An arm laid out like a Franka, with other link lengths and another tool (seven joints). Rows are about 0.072 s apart.
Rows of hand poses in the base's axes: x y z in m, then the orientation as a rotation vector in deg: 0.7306 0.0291 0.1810 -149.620 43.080 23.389; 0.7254 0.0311 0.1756 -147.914 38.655 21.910; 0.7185 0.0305 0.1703 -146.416 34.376 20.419; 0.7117 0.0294 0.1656 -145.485 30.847 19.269; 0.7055 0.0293 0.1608 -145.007 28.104 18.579; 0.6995 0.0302 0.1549 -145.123 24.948 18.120; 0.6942 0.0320 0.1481 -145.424 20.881 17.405; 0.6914 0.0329 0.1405 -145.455 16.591 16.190; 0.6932 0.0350 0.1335 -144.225 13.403 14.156; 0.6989 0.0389 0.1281 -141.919 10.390 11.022; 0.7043 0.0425 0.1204 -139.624 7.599 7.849; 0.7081 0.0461 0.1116 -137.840 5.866 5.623; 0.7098 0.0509 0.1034 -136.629 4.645 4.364; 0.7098 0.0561 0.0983 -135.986 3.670 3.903; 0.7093 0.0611 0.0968 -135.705 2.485 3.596; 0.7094 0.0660 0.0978 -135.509 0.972 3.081; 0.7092 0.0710 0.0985 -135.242 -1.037 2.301
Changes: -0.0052 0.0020 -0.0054 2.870 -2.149 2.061; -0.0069 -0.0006 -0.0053 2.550 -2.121 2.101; -0.0068 -0.0011 -0.0047 1.757 -1.677 1.879; -0.0062 -0.0001 -0.0048 1.099 -1.144 1.589; -0.0060 0.0009 -0.0059 0.592 -1.036 2.074; -0.0053 0.0018 -0.0068 0.536 -1.409 2.700; -0.0028 0.0009 -0.0076 0.742 -1.817 2.718; 0.0018 0.0021 -0.0070 1.714 -2.183 1.589; 0.0057 0.0039 -0.0054 2.681 -2.974 1.097; 0.0054 0.0036 -0.0077 2.559 -3.003 0.965; 0.0038 0.0036 -0.0088 1.900 -2.081 0.517; 0.0017 0.0048 -0.0082 1.272 -1.258 0.460; 0.0000 0.0052 -0.0051 0.684 -0.617 0.543; -0.0005 0.0050 -0.0015 0.324 -0.569 0.757; 0.0001 0.0049 0.0010 0.241 -0.818 0.938; -0.0002 0.0050 0.0007 0.307 -1.158 1.220
